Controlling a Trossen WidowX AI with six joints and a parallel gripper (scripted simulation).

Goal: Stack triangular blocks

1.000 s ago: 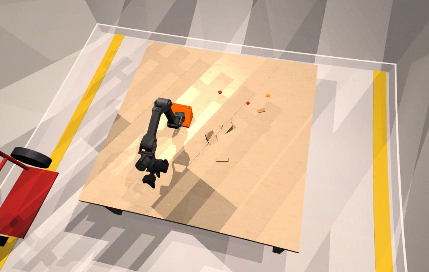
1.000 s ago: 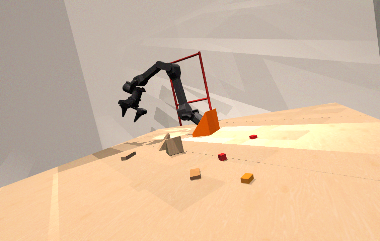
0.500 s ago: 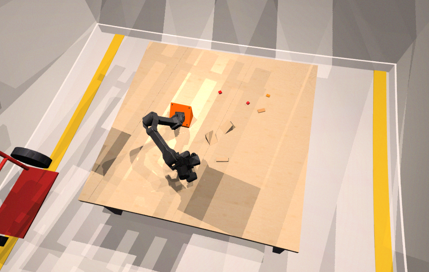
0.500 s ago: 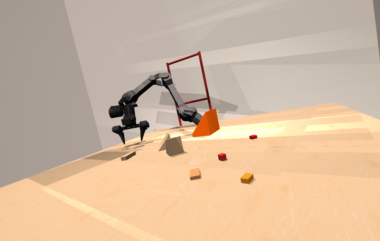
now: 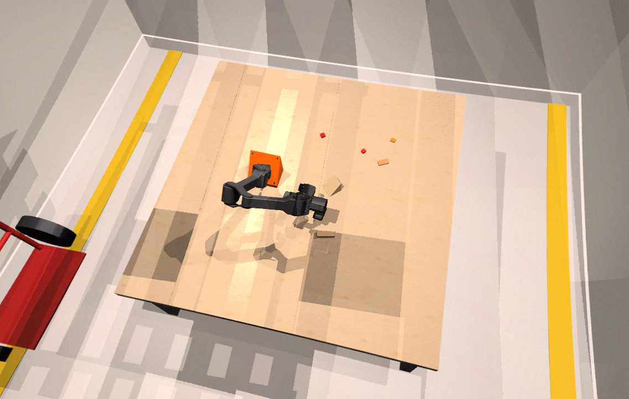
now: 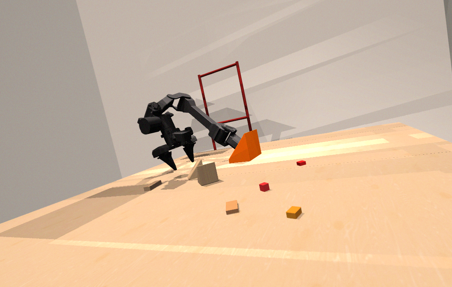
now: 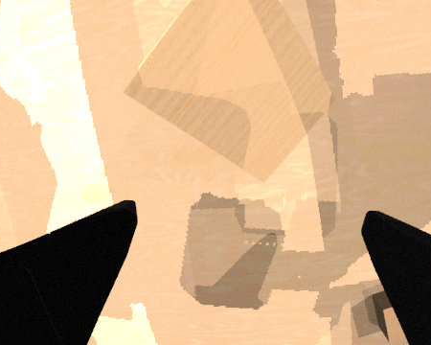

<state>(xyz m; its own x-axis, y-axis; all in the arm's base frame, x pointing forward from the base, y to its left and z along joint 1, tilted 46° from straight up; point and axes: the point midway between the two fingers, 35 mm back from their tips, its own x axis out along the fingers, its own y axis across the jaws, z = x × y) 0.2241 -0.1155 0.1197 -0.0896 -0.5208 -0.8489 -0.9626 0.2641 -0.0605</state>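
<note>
Right now my gripper tip is 10 cm short of the thin flat wooden piece, 8 cm to the left of it and 4 cm above it. From my gripper tip the other things lie so: orange cube (45 cm to the left, 34 cm ahead, 4 cm below).
</note>
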